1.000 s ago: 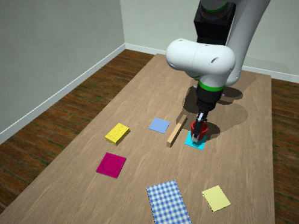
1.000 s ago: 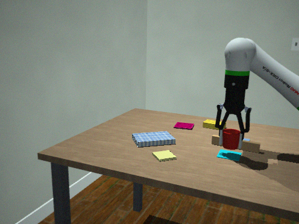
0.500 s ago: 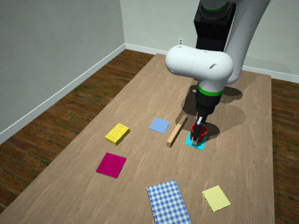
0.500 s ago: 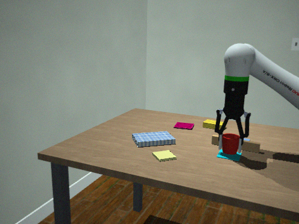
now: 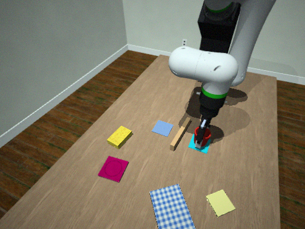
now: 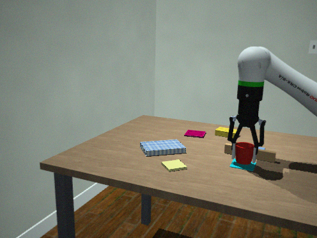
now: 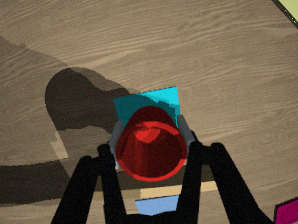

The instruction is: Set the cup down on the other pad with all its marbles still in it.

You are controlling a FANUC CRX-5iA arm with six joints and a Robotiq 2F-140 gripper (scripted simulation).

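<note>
My gripper is now 6 cm above the cyan pad. From my hand the other things lie so: yellow sponge (12 cm ahead, 38 cm to the right, 3 cm below); red cup (2 cm below); wooden rail (1 cm behind, 10 cm to the right, 4 cm below).
</note>
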